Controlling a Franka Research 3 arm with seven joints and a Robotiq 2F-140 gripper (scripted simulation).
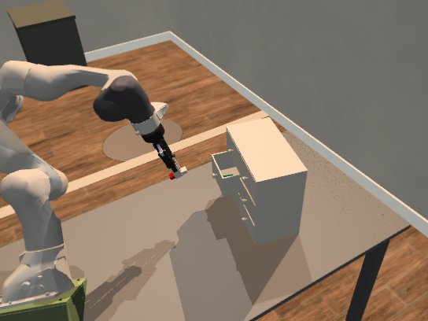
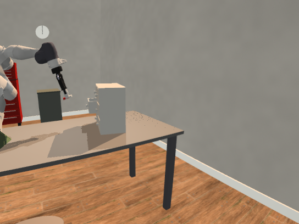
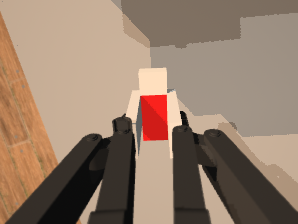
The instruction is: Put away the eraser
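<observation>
Right now the white eraser is 3 cm below my hand and 1 cm ahead of it. Round my hand: small green thing 22 cm ahead, 14 cm below.
</observation>
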